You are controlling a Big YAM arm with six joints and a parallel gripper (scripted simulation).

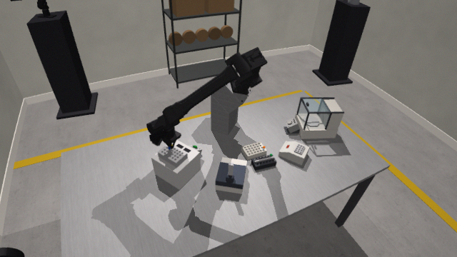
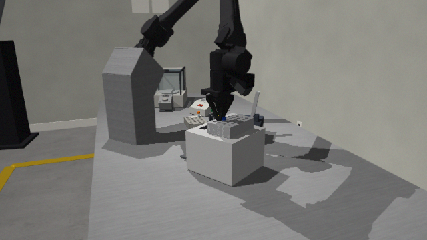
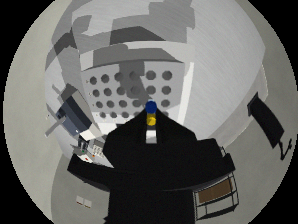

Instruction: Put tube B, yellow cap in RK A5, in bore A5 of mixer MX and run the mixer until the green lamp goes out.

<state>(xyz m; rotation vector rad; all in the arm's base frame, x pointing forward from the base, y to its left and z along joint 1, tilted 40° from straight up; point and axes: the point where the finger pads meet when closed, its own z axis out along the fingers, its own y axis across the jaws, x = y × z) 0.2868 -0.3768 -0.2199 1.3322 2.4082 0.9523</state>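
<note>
Now: the grey shaking block 3 cm ahead of my hand and 3 cm below it. The rest, counted from my hand: black magnet block: 9 cm ahead, 50 cm to the left, 16 cm below; green start key: 8 cm behind, 14 cm to the left, 11 cm below; tube rack RK: 2 cm behind, 48 cm to the left, 16 cm below.
</note>
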